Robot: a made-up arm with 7 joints. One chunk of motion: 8 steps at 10 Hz.
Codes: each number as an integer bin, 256 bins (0 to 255) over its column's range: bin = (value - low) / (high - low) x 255, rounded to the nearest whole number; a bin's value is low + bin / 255 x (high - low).
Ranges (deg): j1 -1.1..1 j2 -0.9..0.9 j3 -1.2..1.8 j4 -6.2..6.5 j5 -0.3..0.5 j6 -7..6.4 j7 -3.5..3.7
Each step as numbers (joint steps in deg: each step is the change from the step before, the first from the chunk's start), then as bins.
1 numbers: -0.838 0.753 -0.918 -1.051 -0.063 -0.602 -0.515
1 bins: 32 234 24 103 76 122 106
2 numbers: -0.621 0.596 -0.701 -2.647 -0.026 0.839 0.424
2 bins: 58 212 42 71 87 149 139
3 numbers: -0.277 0.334 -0.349 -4.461 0.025 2.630 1.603
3 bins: 100 175 72 35 104 183 181
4 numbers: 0.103 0.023 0.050 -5.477 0.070 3.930 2.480
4 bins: 146 131 106 15 118 208 212
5 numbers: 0.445 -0.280 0.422 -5.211 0.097 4.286 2.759
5 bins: 188 88 138 20 127 215 222
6 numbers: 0.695 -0.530 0.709 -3.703 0.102 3.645 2.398
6 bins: 218 52 162 50 128 203 209
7 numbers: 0.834 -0.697 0.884 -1.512 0.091 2.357 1.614
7 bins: 235 29 177 94 125 178 181
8 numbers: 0.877 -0.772 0.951 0.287 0.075 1.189 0.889
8 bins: 240 18 183 130 120 156 155
